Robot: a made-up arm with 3 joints. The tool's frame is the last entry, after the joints.
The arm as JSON. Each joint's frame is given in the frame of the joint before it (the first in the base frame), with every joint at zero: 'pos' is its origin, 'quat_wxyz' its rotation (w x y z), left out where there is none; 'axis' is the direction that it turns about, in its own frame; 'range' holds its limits. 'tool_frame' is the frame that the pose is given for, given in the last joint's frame.
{
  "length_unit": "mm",
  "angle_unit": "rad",
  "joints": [
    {
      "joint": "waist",
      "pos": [
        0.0,
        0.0,
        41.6
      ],
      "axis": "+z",
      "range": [
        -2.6,
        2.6
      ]
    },
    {
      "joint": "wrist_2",
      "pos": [
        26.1,
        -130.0,
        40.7
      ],
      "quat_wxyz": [
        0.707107,
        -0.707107,
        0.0,
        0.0
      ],
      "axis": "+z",
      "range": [
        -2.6,
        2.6
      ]
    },
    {
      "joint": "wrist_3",
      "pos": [
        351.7,
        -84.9,
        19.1
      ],
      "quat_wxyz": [
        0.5,
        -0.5,
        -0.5,
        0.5
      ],
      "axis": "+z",
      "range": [
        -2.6,
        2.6
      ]
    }
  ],
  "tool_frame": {
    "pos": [
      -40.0,
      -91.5,
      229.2
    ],
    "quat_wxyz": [
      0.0,
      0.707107,
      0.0,
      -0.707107
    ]
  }
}
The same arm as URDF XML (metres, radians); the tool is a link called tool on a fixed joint. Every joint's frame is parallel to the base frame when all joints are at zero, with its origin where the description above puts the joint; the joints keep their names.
<robot name="arm">
<joint name="waist" type="revolute"><parent link="base_link"/><child link="link1"/><origin xyz="0.0000 0.0000 0.0416" rpy="0.0000 0.0000 0.0000"/><axis xyz="0 0 1"/><limit lower="-2.6000" upper="2.6000"/></joint>
<joint name="wrist_2" type="revolute"><parent link="link1"/><child link="link2"/><origin xyz="0.0261 -0.1300 0.0407" rpy="0.0000 0.0000 0.0000"/><axis xyz="0 1 0"/><limit lower="-2.6000" upper="2.6000"/></joint>
<joint name="wrist_3" type="revolute"><parent link="link2"/><child link="link3"/><origin xyz="0.3517 0.0191 0.0849" rpy="0.0000 0.0000 0.0000"/><axis xyz="-1 0 0"/><limit lower="-2.6000" upper="2.6000"/></joint>
<joint name="tool_joint" type="fixed"><parent link="link3"/><child link="tool"/><origin xyz="-0.2292 0.0915 0.0400" rpy="0.0000 0.0000 0.0000"/></joint>
<link name="base_link"/>
<link name="link1"/>
<link name="link2"/>
<link name="link3"/>
<link name="tool"/>
</robot>

